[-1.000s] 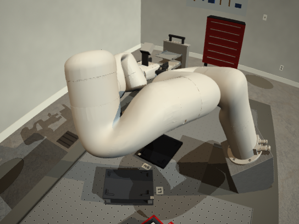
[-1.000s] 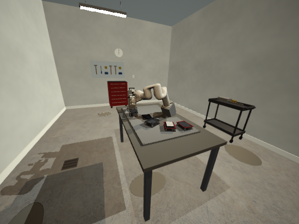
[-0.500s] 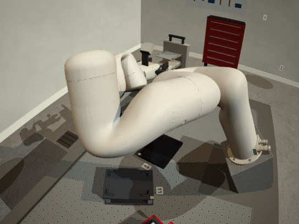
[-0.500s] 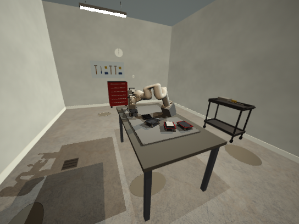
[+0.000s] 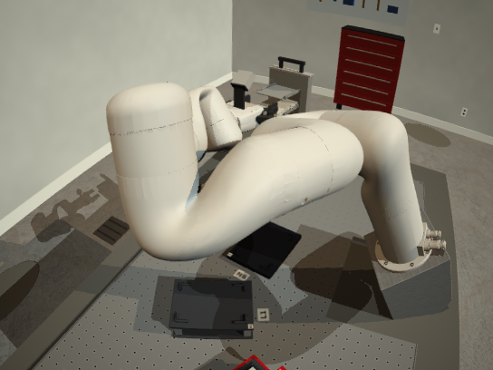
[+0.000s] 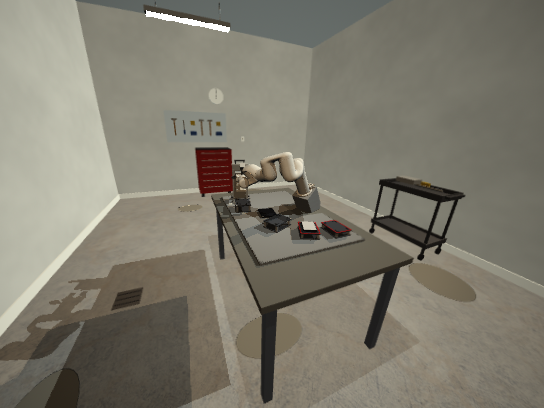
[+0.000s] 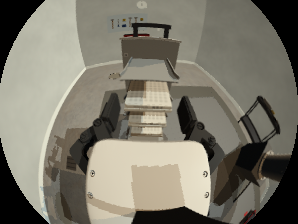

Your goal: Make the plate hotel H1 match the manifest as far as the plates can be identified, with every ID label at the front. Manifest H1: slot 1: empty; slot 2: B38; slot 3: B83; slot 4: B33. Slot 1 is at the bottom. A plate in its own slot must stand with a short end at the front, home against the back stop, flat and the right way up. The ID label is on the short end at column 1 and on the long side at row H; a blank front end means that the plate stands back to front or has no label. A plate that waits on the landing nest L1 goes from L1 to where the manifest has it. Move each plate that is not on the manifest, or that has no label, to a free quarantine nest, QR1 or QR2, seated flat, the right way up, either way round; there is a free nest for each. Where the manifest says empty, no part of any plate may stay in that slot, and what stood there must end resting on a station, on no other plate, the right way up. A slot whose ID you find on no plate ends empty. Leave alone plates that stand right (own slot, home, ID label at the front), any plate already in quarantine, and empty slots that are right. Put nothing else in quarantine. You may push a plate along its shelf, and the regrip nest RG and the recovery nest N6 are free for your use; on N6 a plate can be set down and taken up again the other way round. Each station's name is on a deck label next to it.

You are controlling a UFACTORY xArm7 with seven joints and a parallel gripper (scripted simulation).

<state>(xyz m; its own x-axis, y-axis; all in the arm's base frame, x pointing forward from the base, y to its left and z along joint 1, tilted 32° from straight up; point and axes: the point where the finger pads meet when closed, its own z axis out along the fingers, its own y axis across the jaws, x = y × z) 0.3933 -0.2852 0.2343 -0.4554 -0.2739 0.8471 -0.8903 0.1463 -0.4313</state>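
Now: the regrip nest RG 10 cm to the left of my hand and 20 cm below it. Also, from my hand: plate hotel H1: 17 cm to the right, 10 cm below; black nest N6: 18 cm behind, 23 cm to the left, 25 cm below; landing nest L1: 20 cm behind, 46 cm to the left, 21 cm below.
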